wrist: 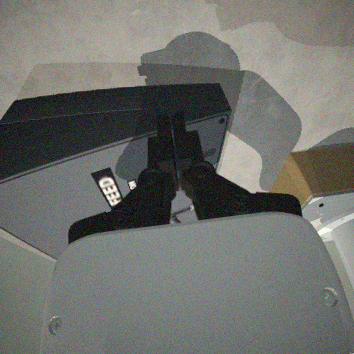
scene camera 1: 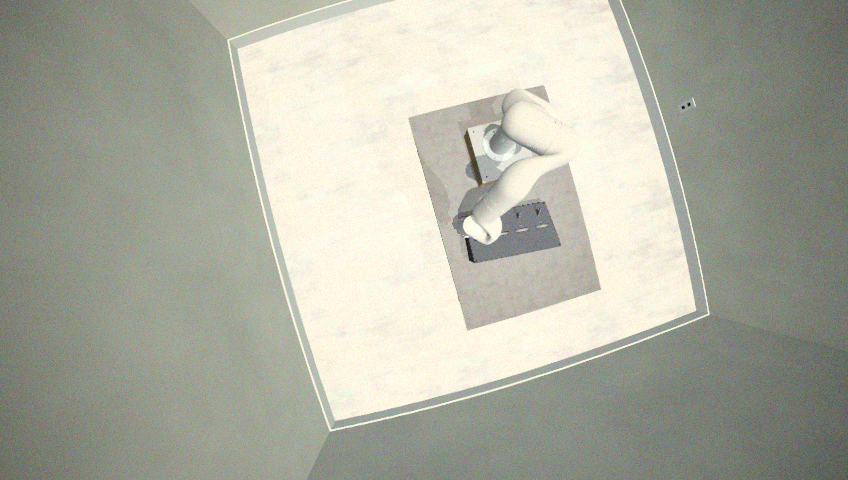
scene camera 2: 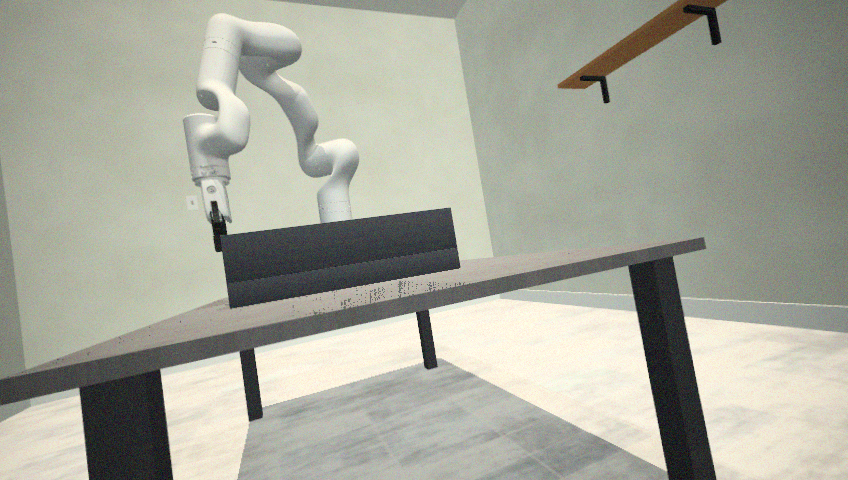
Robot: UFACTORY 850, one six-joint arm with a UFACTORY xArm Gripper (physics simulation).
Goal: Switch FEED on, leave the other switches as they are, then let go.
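The dark grey switch panel (scene camera 1: 517, 245) (scene camera 2: 342, 252) (wrist: 55, 200) stands on the table; scene camera 2 sees its back. A white-on-black FEED label (wrist: 108, 189) shows in the wrist view, left of the fingers, with a small ON label (wrist: 132, 185) beside it. My gripper (scene camera 2: 218, 246) (wrist: 172, 130) is shut with nothing between its fingers. It is over the panel's end by the FEED label, and the arm hides it in scene camera 1. The FEED lever is hidden behind the gripper, so its position cannot be told. Two other levers (scene camera 1: 518, 214) (scene camera 1: 538, 211) show right of the arm.
The panel stands on a grey-brown table (scene camera 1: 523, 294) (scene camera 2: 565, 261). The arm's base plate rests on a wooden block (wrist: 325, 170), behind the panel's lever side. A wooden wall shelf (scene camera 2: 630, 50) hangs at the upper right in scene camera 2.
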